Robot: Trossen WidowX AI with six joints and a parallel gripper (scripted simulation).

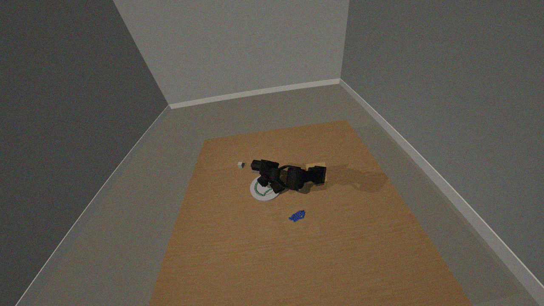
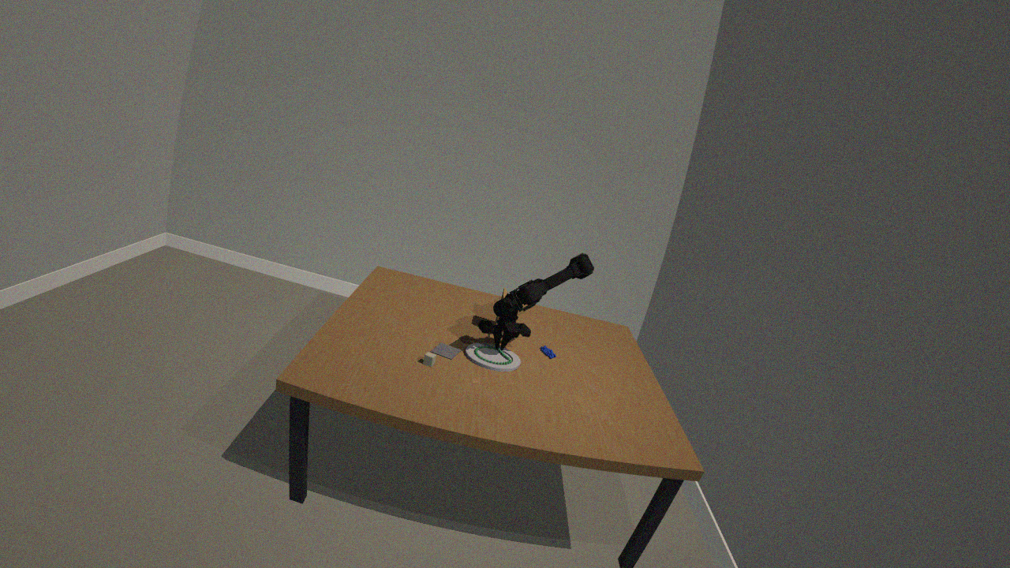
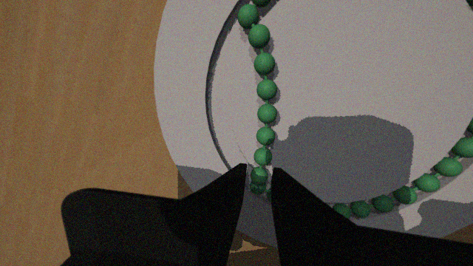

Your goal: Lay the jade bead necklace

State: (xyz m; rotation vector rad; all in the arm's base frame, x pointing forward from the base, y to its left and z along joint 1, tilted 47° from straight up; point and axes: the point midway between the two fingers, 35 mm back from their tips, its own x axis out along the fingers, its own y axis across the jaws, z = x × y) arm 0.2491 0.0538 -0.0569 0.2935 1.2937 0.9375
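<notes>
My gripper tip is now 5 cm short of the round bead board, 2 cm to the left of it and 1 cm above it. Round my gripper tip: pale block (24 cm ahead, 22 cm to the right); flat grey plate (18 cm to the right, 10 cm ahead, 1 cm below).
</notes>
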